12 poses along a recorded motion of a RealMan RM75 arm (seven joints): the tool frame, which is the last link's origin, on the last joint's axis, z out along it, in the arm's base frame.
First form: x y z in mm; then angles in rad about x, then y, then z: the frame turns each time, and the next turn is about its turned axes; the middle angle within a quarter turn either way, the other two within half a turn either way.
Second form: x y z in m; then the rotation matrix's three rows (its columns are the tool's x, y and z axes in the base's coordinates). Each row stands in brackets. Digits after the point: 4 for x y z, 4 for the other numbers.
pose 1, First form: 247.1 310.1 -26.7 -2.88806 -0.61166 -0.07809
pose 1, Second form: [0.2471 0.3101 -0.0267], [[0.8162 0.0639 -0.5742], [0.2191 -0.9538 0.2053], [-0.5346 -0.2934 -0.7925]]
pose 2, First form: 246.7 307.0 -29.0 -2.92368 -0.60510 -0.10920
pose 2, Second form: [0.2467 0.3070 -0.0290], [[0.8175 0.0896 -0.5688], [0.2287 -0.9571 0.1778], [-0.5285 -0.2754 -0.8030]]
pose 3, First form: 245.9 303.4 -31.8 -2.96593 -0.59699 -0.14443
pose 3, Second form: [0.2459 0.3034 -0.0318], [[0.8184 0.1190 -0.5622], [0.2389 -0.9602 0.1445], [-0.5226 -0.2526 -0.8143]]
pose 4, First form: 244.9 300.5 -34.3 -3.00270 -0.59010 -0.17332
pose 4, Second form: [0.2449 0.3005 -0.0343], [[0.8184 0.1433 -0.5564], [0.2467 -0.9622 0.1150], [-0.5190 -0.2314 -0.8229]]
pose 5, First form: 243.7 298.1 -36.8 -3.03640 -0.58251 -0.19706
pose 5, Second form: [0.2437 0.2981 -0.0368], [[0.8189 0.1635 -0.5501], [0.2513 -0.9639 0.0877], [-0.5159 -0.2101 -0.8305]]
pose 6, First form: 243.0 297.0 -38.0 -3.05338 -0.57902 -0.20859
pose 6, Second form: [0.2430 0.2970 -0.0380], [[0.8189 0.1733 -0.5472], [0.2534 -0.9645 0.0737], [-0.5150 -0.1991 -0.8337]]
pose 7, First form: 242.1 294.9 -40.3 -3.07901 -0.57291 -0.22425
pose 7, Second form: [0.2421 0.2949 -0.0403], [[0.8193 0.1869 -0.5421], [0.2550 -0.9655 0.0526], [-0.5136 -0.1813 -0.8387]]
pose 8, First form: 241.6 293.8 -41.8 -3.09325 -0.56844 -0.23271
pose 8, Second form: [0.2416 0.2938 -0.0418], [[0.8200 0.1943 -0.5383], [0.2557 -0.9659 0.0407], [-0.5121 -0.1710 -0.8418]]
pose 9, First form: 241.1 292.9 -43.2 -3.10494 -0.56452 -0.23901
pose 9, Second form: [0.2411 0.2929 -0.0432], [[0.8208 0.2000 -0.5350], [0.2556 -0.9663 0.0310], [-0.5108 -0.1622 -0.8443]]
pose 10, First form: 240.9 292.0 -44.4 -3.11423 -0.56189 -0.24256
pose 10, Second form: [0.2409 0.2920 -0.0444], [[0.8215 0.2033 -0.5328], [0.2542 -0.9669 0.0232], [-0.5104 -0.1545 -0.8459]]
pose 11, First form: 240.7 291.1 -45.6 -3.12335 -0.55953 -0.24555
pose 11, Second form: [0.2407 0.2911 -0.0456], [[0.8221 0.2060 -0.5308], [0.2524 -0.9675 0.0155], [-0.5103 -0.1467 -0.8474]]
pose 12, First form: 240.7 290.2 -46.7 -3.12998 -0.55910 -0.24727
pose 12, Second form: [0.2407 0.2902 -0.0467], [[0.8219 0.2075 -0.5304], [0.2507 -0.9680 0.0098], [-0.5114 -0.1411 -0.8477]]
